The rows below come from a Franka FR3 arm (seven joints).
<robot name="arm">
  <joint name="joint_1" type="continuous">
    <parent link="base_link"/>
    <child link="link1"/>
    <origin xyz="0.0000 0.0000 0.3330"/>
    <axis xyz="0 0 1"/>
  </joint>
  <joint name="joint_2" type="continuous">
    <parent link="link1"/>
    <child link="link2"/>
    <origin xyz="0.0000 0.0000 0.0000" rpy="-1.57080 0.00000 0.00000"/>
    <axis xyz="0 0 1"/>
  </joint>
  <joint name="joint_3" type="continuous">
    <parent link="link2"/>
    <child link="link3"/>
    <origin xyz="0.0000 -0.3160 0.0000" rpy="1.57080 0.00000 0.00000"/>
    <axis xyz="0 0 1"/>
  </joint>
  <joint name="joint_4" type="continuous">
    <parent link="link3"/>
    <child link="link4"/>
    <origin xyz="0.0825 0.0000 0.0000" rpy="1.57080 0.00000 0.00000"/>
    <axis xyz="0 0 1"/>
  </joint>
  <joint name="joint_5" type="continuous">
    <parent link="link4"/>
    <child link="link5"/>
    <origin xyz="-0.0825 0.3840 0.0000" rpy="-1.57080 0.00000 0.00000"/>
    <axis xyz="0 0 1"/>
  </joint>
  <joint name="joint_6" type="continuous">
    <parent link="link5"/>
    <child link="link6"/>
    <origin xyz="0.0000 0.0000 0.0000" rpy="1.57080 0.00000 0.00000"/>
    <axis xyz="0 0 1"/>
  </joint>
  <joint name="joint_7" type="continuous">
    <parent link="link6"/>
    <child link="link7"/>
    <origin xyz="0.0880 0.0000 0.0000" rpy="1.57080 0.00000 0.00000"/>
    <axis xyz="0 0 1"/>
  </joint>
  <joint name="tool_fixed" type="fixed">
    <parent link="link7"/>
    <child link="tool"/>
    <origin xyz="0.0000 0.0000 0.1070"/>
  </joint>
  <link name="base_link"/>
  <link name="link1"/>
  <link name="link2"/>
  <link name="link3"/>
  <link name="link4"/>
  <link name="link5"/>
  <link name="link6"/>
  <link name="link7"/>
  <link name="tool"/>
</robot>
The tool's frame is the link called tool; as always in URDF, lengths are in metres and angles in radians. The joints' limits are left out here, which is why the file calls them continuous.
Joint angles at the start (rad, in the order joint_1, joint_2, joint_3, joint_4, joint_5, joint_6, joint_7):
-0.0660 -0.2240 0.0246 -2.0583 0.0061 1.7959 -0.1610
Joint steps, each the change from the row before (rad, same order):
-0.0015 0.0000 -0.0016 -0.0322 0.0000 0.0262 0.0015
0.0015 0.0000 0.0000 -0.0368 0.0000 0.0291 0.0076
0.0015 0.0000 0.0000 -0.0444 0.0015 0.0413 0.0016
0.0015 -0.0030 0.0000 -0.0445 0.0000 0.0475 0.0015
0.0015 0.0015 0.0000 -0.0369 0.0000 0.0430 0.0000
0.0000 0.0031 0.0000 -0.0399 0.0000 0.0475 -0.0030
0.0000 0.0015 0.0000 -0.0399 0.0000 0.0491 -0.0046
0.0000 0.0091 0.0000 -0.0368 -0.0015 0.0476 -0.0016
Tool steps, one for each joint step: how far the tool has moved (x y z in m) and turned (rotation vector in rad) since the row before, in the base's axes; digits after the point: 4 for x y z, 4 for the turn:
-0.0016 -0.0016 -0.0131 0.0005 0.0060 -0.0047
-0.0023 0.0007 -0.0150 -0.0001 0.0077 -0.0063
-0.0028 0.0008 -0.0175 0.0014 0.0030 -0.0009
-0.0033 0.0007 -0.0155 -0.0005 -0.0060 -0.0003
-0.0024 0.0007 -0.0143 -0.0003 -0.0046 0.0012
-0.0029 0.0000 -0.0159 -0.0001 -0.0045 0.0027
-0.0036 0.0000 -0.0149 -0.0003 -0.0077 0.0043
-0.0031 -0.0001 -0.0169 -0.0013 -0.0017 0.0022

